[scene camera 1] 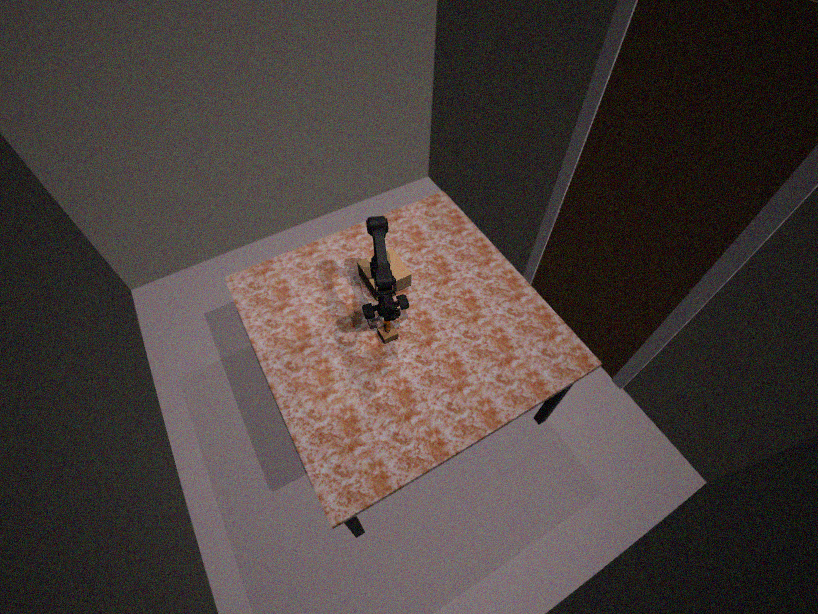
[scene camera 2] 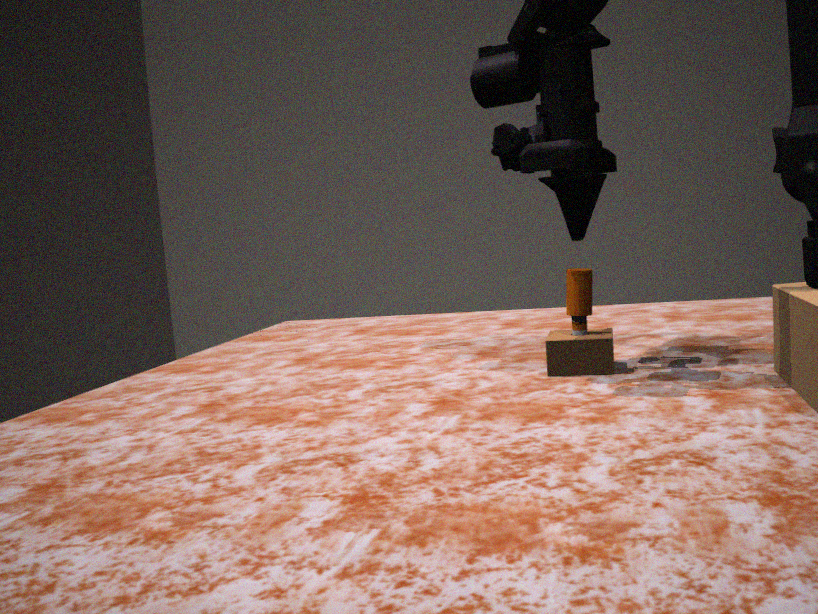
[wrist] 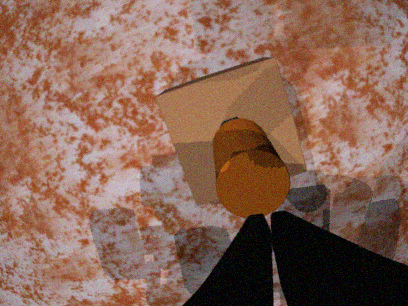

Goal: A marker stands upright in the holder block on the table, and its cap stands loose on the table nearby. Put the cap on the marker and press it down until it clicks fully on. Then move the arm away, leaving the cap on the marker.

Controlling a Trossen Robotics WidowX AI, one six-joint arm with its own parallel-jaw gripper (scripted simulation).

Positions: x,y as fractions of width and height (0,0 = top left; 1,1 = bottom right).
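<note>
With my gripper (scene camera 2: 0.71,0.39) shut, I am holding nothing. An orange cap (scene camera 2: 0.71,0.46) is here as well, and so is a tan holder block (scene camera 2: 0.72,0.58). I find the cap (wrist: 0.62,0.58) again in another view, and there I also see my own gripper (wrist: 0.66,0.74).
</note>
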